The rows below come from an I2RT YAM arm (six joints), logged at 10 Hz.
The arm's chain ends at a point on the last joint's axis. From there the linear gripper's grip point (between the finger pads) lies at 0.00 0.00 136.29 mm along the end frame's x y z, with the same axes.
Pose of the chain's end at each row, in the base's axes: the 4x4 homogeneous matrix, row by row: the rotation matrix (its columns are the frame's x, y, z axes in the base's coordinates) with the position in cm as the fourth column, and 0 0 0 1 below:
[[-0.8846 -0.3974 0.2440 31.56], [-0.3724 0.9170 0.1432 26.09], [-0.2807 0.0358 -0.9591 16.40], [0 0 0 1]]
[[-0.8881 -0.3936 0.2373 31.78], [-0.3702 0.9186 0.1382 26.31], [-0.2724 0.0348 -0.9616 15.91], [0 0 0 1]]
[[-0.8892 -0.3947 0.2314 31.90], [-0.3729 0.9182 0.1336 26.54], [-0.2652 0.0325 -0.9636 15.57], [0 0 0 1]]
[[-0.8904 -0.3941 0.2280 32.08], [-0.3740 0.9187 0.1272 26.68], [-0.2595 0.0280 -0.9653 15.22], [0 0 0 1]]
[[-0.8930 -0.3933 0.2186 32.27], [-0.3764 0.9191 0.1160 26.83], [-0.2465 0.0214 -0.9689 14.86], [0 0 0 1]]
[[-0.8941 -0.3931 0.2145 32.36], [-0.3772 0.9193 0.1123 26.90], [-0.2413 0.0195 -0.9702 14.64], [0 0 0 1]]
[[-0.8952 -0.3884 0.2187 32.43], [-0.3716 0.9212 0.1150 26.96], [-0.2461 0.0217 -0.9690 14.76], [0 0 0 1]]
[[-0.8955 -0.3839 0.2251 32.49], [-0.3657 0.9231 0.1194 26.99], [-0.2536 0.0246 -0.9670 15.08], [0 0 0 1]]
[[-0.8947 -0.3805 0.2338 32.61], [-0.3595 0.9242 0.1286 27.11], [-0.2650 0.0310 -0.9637 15.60], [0 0 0 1]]
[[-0.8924 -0.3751 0.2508 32.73], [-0.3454 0.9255 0.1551 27.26], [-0.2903 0.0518 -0.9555 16.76], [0 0 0 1]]
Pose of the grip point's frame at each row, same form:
[[-0.8846 -0.3974 0.2440 34.89], [-0.3724 0.9170 0.1432 28.04], [-0.2807 0.0358 -0.9591 3.33], [0 0 0 1]]
[[-0.8881 -0.3936 0.2373 35.01], [-0.3702 0.9186 0.1382 28.19], [-0.2724 0.0348 -0.9616 2.80], [0 0 0 1]]
[[-0.8892 -0.3947 0.2314 35.05], [-0.3729 0.9182 0.1336 28.36], [-0.2652 0.0325 -0.9636 2.44], [0 0 0 1]]
[[-0.8904 -0.3941 0.2280 35.19], [-0.3740 0.9187 0.1272 28.41], [-0.2595 0.0280 -0.9653 2.06], [0 0 0 1]]
[[-0.8930 -0.3933 0.2186 35.25], [-0.3764 0.9191 0.1160 28.41], [-0.2465 0.0214 -0.9689 1.65], [0 0 0 1]]
[[-0.8941 -0.3931 0.2145 35.28], [-0.3772 0.9193 0.1123 28.43], [-0.2413 0.0195 -0.9702 1.42], [0 0 0 1]]
[[-0.8952 -0.3884 0.2187 35.41], [-0.3716 0.9212 0.1150 28.53], [-0.2461 0.0217 -0.9690 1.55], [0 0 0 1]]
[[-0.8955 -0.3839 0.2251 35.56], [-0.3657 0.9231 0.1194 28.62], [-0.2536 0.0246 -0.9670 1.90], [0 0 0 1]]
[[-0.8947 -0.3805 0.2338 35.80], [-0.3595 0.9242 0.1286 28.86], [-0.2650 0.0310 -0.9637 2.47], [0 0 0 1]]
[[-0.8924 -0.3751 0.2508 36.15], [-0.3454 0.9255 0.1551 29.37], [-0.2903 0.0518 -0.9555 3.74], [0 0 0 1]]

